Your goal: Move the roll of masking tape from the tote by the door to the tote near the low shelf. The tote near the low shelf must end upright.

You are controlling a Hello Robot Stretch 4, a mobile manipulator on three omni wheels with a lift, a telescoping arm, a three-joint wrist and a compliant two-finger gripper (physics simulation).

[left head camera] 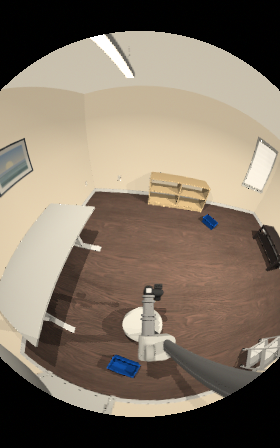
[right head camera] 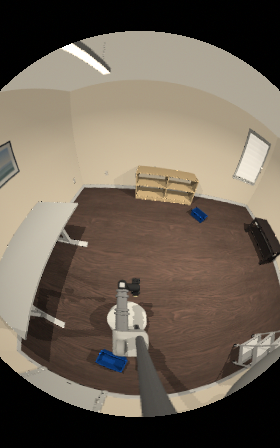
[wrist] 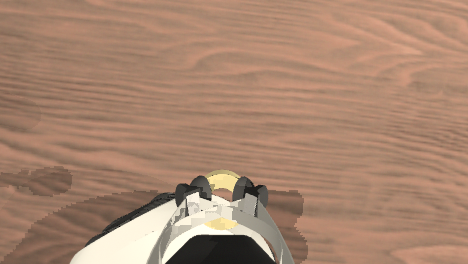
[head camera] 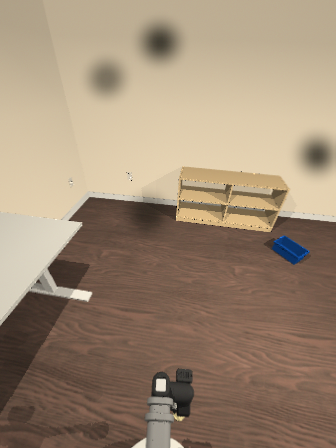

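Observation:
My gripper (head camera: 181, 411) (wrist: 222, 191) is shut on the roll of masking tape (wrist: 223, 179), a pale yellow ring between the fingertips, held above the wooden floor. A bit of the tape's yellow (head camera: 178, 417) shows below the wrist in the head camera view. The blue tote near the low shelf (head camera: 284, 254) (left head camera: 210, 222) (right head camera: 199, 215) stands upright on the floor, in front of the shelf's right end and well away from the gripper. The other blue tote, by the door, (left head camera: 124, 366) (right head camera: 111, 361) stands upright behind the robot's base.
The low wooden shelf (head camera: 230, 177) (left head camera: 177, 178) (right head camera: 165, 171) stands against the far wall. A white desk (head camera: 30, 250) (left head camera: 45, 260) (right head camera: 35, 250) is at the left, its feet reaching over the floor. A dark piece of furniture and a white cart stand at the right.

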